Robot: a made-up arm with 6 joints.
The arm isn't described. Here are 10 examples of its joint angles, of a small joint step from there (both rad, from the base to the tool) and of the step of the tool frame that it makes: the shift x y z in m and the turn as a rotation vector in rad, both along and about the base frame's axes.
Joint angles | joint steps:
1: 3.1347 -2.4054 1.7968 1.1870 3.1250 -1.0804 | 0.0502 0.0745 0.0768 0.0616 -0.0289 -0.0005
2: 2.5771 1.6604 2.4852 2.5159 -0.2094 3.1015 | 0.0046 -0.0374 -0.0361 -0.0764 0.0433 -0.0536
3: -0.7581 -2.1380 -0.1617 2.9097 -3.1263 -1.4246 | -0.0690 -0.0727 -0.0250 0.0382 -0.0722 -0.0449
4: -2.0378 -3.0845 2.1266 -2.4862 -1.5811 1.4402 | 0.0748 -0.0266 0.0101 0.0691 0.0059 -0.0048
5: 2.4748 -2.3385 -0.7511 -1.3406 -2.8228 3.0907 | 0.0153 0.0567 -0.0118 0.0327 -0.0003 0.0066
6: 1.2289 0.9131 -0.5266 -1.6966 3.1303 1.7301 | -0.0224 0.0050 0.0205 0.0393 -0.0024 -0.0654
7: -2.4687 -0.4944 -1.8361 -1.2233 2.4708 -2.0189 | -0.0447 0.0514 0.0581 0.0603 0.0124 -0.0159
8: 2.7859 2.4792 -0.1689 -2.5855 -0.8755 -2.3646 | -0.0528 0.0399 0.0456 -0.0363 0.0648 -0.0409
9: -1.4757 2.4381 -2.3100 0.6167 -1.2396 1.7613 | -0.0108 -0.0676 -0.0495 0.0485 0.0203 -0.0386
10: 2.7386 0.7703 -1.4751 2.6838 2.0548 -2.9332 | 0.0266 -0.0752 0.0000 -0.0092 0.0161 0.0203
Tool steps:
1: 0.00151 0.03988 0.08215 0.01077 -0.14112 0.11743
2: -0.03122 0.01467 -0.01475 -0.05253 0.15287 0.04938
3: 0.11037 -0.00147 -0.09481 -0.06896 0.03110 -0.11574
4: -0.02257 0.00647 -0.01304 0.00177 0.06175 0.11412
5: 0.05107 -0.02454 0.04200 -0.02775 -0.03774 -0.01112
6: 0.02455 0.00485 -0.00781 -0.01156 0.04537 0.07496
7: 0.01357 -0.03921 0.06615 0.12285 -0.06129 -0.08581
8: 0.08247 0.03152 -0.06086 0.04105 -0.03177 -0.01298
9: -0.01335 0.01751 0.03788 -0.07700 -0.02646 0.02352
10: 0.06666 -0.03489 0.01724 0.03507 0.07383 -0.00295
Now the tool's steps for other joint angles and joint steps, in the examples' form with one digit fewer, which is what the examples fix.
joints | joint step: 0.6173 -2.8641 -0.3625 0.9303 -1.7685 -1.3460 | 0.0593 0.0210 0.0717 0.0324 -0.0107 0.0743
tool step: -0.0460 -0.0505 -0.0033 0.0110 0.0427 0.0432
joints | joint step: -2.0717 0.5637 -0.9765 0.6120 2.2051 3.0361 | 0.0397 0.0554 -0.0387 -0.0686 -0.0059 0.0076
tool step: -0.0148 -0.0528 -0.0263 -0.0035 -0.0393 -0.0242
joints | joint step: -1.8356 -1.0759 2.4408 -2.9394 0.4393 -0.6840 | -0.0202 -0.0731 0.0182 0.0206 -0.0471 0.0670
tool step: 0.0148 0.0366 -0.0338 -0.0333 -0.0646 0.0341
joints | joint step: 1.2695 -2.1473 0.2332 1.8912 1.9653 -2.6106 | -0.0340 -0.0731 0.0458 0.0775 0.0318 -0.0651
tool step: -0.0151 0.0702 -0.0792 0.0603 -0.1187 -0.0783
